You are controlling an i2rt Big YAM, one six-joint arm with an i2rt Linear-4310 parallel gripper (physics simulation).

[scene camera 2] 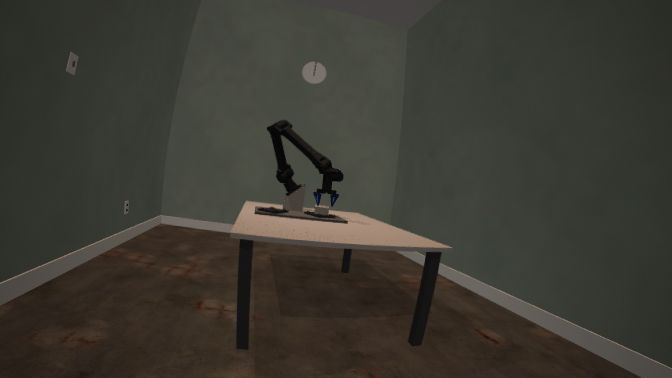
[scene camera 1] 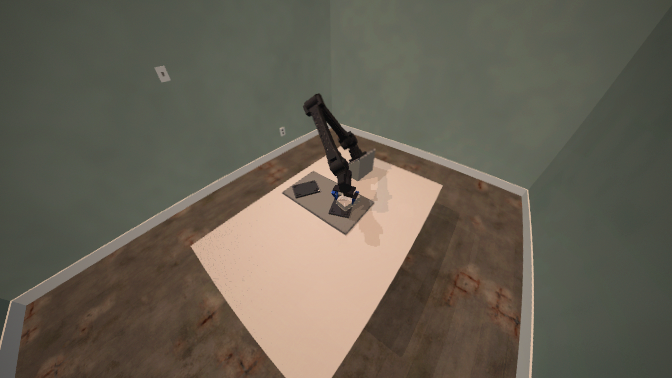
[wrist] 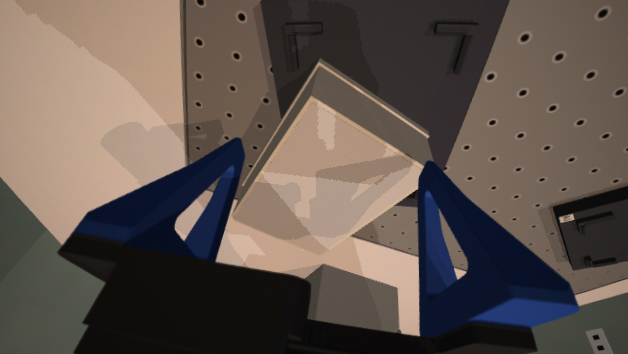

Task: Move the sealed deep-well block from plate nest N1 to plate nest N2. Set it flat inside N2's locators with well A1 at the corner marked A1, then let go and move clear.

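Frame: origin at the arm's base, x back, y right, z up, level; centimetres.
Seen in the pictures: gripper, fingertip midpoint: (scene camera 2: 325,206) (scene camera 1: 344,201) (wrist: 330,157); arm's base, origin of the base link: (scene camera 2: 294,191) (scene camera 1: 358,157).
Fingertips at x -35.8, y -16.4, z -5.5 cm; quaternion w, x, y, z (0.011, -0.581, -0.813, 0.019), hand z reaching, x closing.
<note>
Pixels of each thing's top centre, then the offset from my fingertips to it. Level surfaces: height alone.
- sealed deep-well block, middle of its top: (wrist: 315,205) (scene camera 1: 348,197) (scene camera 2: 322,205) dx +4.6, dy +0.8, dz -0.2 cm
- dark plate nest, middle of its top: (wrist: 367,136) (scene camera 2: 319,212) (scene camera 1: 342,204) dx +1.0, dy +2.6, dz -4.4 cm
- dark nest, middle of its top: (scene camera 2: 273,208) (scene camera 1: 305,187) dx -3.0, dy +30.6, dz -4.4 cm
- grey perforated base plate, middle of its top: (wrist: 505,179) (scene camera 2: 298,213) (scene camera 1: 326,196) dx +0.8, dy +15.3, dz -6.1 cm
- pale table, its level: dz -7.5 cm
The sealed deep-well block (scene camera 1: 345,202) (scene camera 2: 321,210) (wrist: 320,200), pale with a clear, shiny top, sits over a dark plate nest (scene camera 1: 340,213) (wrist: 410,30). In the wrist view it is turned well out of line with that nest and its L-shaped locators. I cannot tell whether it is tilted. The other dark nest (scene camera 1: 306,188) (scene camera 2: 271,210) (wrist: 595,247) has no block on it; its small label is unreadable. My gripper (scene camera 1: 345,196) (scene camera 2: 326,205) (wrist: 330,157) is open and empty, fingers down, above the block, with its tips towards either side. Well A1 cannot be made out.
Both nests are on a grey perforated base plate (scene camera 1: 322,200) (scene camera 2: 300,215) (wrist: 550,125) on the pale table (scene camera 1: 300,275) (scene camera 2: 310,235). The arm's grey mount (scene camera 1: 365,166) (scene camera 2: 295,200) (wrist: 350,300) stands behind the plate.
</note>
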